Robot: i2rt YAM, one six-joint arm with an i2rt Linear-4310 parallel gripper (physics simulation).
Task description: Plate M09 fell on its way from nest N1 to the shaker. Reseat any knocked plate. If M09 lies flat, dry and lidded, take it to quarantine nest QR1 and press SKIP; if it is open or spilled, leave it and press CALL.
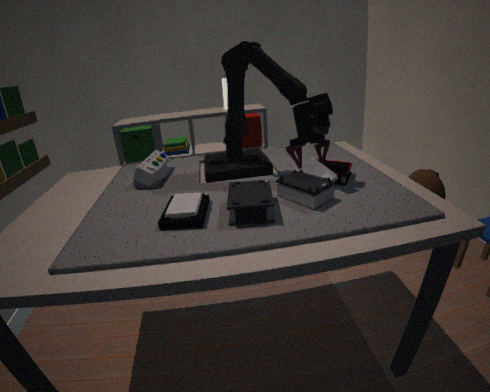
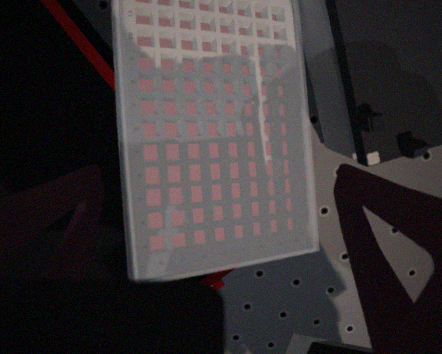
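A clear-covered white well plate with pink wells sits tilted, partly over a black nest with a red rim. No plate label is readable, so I cannot tell whether it is M09. My gripper is open, its fingers on either side of the plate with a gap at each side. Another white plate lies flat in a black nest at the front left. A sloped button box with coloured buttons stands at the back left; its labels are unreadable.
A light box with a dark, pegged top stands close beside the tilted plate. A dark raised platform stands at the front middle of the perforated grey board. The black arm base is behind it, before a low shelf.
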